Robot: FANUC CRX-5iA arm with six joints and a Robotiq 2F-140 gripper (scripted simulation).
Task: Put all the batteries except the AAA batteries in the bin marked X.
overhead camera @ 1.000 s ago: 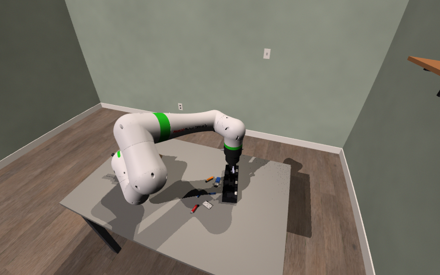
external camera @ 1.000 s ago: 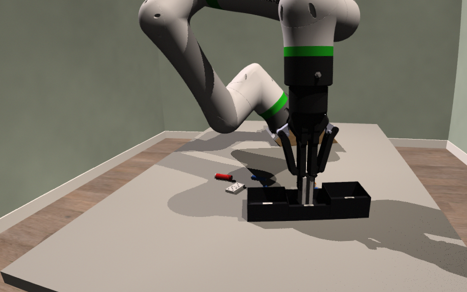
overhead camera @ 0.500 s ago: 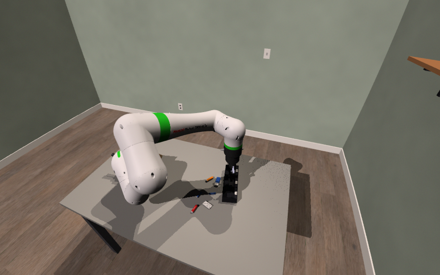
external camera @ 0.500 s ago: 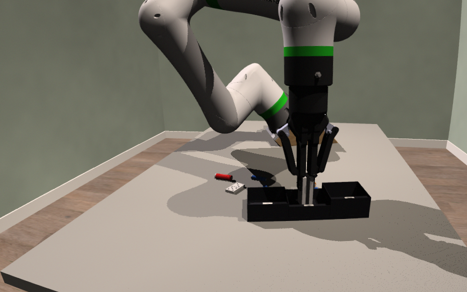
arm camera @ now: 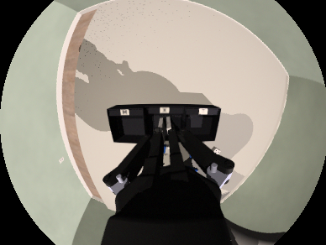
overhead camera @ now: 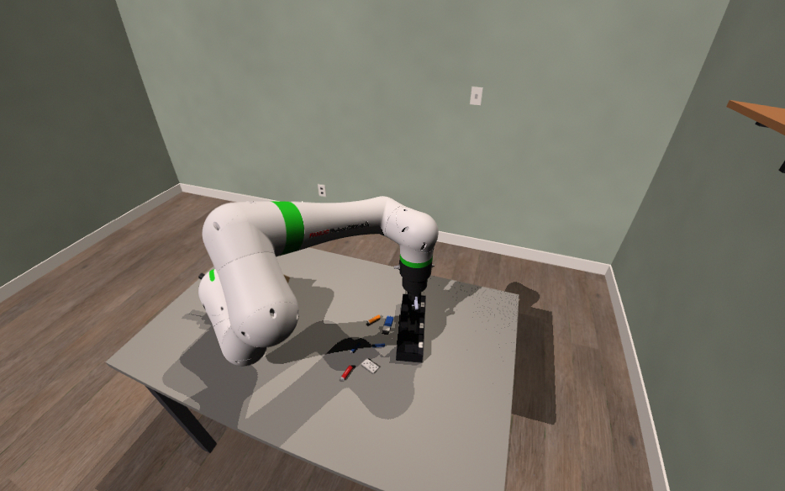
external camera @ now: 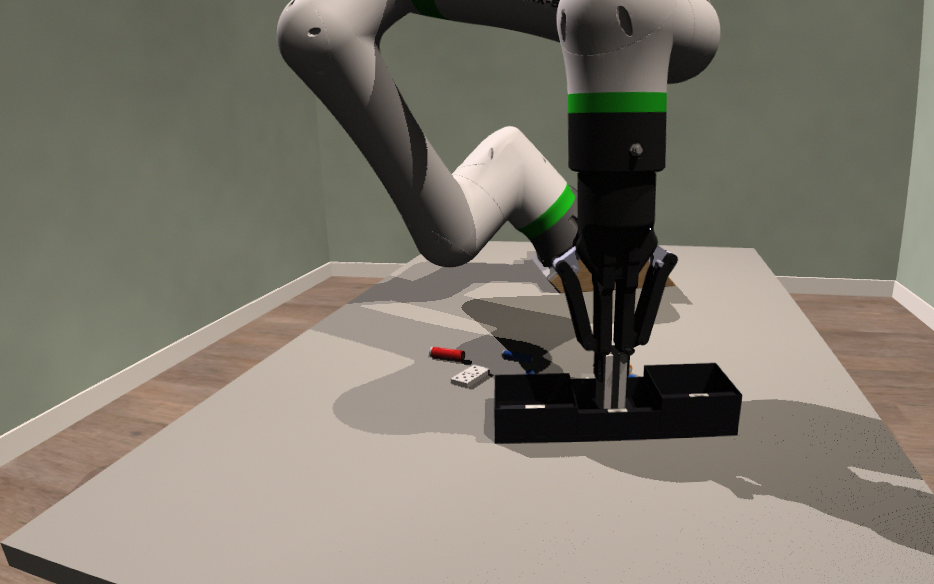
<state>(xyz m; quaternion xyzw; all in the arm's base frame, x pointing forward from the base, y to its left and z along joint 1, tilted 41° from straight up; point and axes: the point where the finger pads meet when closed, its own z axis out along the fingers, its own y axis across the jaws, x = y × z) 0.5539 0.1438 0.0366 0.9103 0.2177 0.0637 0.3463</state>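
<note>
Right now the bin is 3 cm below my hand. Also, from my hand: white dotted tile 9 cm behind, 17 cm to the right, 4 cm below; then blue-and-white block battery 8 cm behind, 1 cm to the right, 4 cm below; then orange battery 14 cm behind, 4 cm below.
</note>
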